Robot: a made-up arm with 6 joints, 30 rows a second.
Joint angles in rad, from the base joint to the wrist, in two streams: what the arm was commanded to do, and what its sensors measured. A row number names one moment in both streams.
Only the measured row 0 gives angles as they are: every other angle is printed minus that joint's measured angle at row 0.
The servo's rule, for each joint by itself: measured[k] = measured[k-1] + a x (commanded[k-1-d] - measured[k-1]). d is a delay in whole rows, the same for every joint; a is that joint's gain. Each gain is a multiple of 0.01, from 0.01 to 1. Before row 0 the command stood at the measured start. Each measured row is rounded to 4 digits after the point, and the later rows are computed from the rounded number. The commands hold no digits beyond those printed.
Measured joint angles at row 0: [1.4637 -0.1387 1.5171 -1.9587 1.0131 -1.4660]
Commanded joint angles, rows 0 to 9: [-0.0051 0.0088 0.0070 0.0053 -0.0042 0.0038]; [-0.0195 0.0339 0.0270 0.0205 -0.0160 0.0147]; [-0.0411 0.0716 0.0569 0.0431 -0.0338 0.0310]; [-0.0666 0.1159 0.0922 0.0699 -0.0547 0.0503]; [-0.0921 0.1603 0.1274 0.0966 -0.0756 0.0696]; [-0.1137 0.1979 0.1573 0.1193 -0.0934 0.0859]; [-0.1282 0.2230 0.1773 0.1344 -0.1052 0.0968]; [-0.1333 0.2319 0.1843 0.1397 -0.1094 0.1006]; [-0.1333 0.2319 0.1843 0.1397 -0.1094 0.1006]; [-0.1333 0.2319 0.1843 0.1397 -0.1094 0.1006]
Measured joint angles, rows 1 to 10: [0.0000 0.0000 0.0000 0.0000 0.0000 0.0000]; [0.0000 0.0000 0.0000 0.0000 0.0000 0.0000]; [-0.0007 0.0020 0.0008 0.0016 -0.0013 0.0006]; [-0.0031 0.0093 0.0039 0.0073 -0.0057 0.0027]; [-0.0080 0.0236 0.0103 0.0180 -0.0141 0.0069]; [-0.0156 0.0448 0.0201 0.0336 -0.0263 0.0134]; [-0.0255 0.0714 0.0330 0.0525 -0.0411 0.0218]; [-0.0370 0.1005 0.0479 0.0725 -0.0568 0.0314]; [-0.0489 0.1287 0.0634 0.0911 -0.0713 0.0412]; [-0.0599 0.1524 0.0779 0.1057 -0.0827 0.0501]
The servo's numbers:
d 2
a 0.13 0.23 0.12 0.30 0.30 0.15

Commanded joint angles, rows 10 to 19: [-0.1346 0.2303 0.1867 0.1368 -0.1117 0.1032]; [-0.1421 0.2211 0.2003 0.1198 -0.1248 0.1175]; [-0.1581 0.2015 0.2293 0.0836 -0.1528 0.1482]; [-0.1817 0.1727 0.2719 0.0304 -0.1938 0.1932]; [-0.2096 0.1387 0.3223 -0.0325 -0.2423 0.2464]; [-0.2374 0.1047 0.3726 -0.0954 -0.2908 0.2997]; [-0.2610 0.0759 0.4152 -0.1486 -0.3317 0.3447]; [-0.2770 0.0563 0.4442 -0.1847 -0.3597 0.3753]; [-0.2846 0.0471 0.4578 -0.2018 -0.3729 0.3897]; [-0.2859 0.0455 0.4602 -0.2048 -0.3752 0.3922]
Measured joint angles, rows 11 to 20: [-0.0694 0.1707 0.0907 0.1159 -0.0907 0.0577]; [-0.0777 0.1848 0.1019 0.1230 -0.0963 0.0641]; [-0.0851 0.1953 0.1121 0.1271 -0.1009 0.0700]; [-0.0925 0.2012 0.1227 0.1249 -0.1081 0.0771]; [-0.1010 0.2013 0.1355 0.1125 -0.1215 0.0878]; [-0.1115 0.1947 0.1519 0.0879 -0.1432 0.1036]; [-0.1243 0.1818 0.1723 0.0518 -0.1729 0.1250]; [-0.1390 0.1641 0.1963 0.0076 -0.2083 0.1512]; [-0.1549 0.1438 0.2226 -0.0393 -0.2453 0.1802]; [-0.1708 0.1237 0.2492 -0.0829 -0.2796 0.2095]
